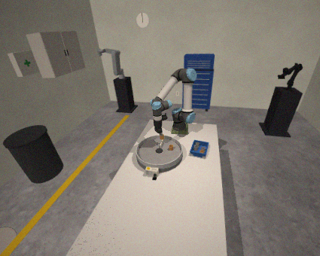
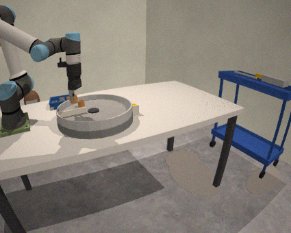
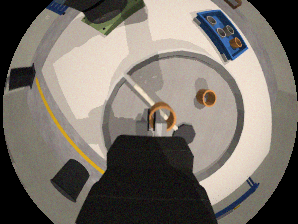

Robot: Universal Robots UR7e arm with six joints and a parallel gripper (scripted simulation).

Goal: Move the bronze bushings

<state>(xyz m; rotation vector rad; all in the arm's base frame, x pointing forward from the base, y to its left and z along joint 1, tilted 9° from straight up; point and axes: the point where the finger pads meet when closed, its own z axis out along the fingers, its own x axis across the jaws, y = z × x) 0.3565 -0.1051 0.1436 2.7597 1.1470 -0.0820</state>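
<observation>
The grey turntable lies 120 mm ahead of my hand, 100 mm below it and 10 mm to the left of it. The rest, counted from my hand: blue crate (370 mm to the left, 130 mm below, 20 mm behind).
</observation>
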